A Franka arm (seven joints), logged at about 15 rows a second.
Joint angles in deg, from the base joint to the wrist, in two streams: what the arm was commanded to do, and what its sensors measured. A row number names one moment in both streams.
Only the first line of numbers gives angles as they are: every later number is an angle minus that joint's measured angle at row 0.
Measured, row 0: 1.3, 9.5, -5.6, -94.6, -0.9, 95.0, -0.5
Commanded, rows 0 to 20: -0.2, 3.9, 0.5, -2.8, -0.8, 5.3, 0.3; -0.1, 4.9, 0.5, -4.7, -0.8, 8.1, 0.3; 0.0, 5.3, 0.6, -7.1, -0.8, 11.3, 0.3; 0.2, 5.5, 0.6, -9.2, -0.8, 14.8, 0.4; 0.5, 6.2, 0.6, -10.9, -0.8, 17.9, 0.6; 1.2, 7.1, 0.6, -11.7, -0.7, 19.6, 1.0; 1.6, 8.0, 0.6, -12.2, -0.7, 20.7, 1.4; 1.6, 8.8, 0.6, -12.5, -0.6, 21.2, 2.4; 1.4, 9.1, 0.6, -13.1, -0.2, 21.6, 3.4; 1.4, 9.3, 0.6, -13.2, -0.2, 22.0, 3.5; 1.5, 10.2, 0.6, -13.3, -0.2, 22.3, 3.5; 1.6, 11.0, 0.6, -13.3, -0.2, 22.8, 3.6; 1.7, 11.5, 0.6, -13.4, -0.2, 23.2, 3.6; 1.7, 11.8, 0.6, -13.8, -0.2, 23.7, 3.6; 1.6, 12.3, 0.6, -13.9, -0.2, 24.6, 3.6; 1.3, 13.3, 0.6, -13.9, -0.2, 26.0, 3.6; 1.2, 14.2, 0.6, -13.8, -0.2, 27.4, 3.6; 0.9, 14.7, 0.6, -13.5, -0.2, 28.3, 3.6; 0.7, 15.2, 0.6, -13.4, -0.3, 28.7, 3.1; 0.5, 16.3, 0.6, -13.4, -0.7, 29.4, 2.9; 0.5, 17.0, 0.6, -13.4, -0.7, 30.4, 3.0
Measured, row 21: 1.1, 15.9, 0.3, -13.1, 0.0, 28.6, 2.5
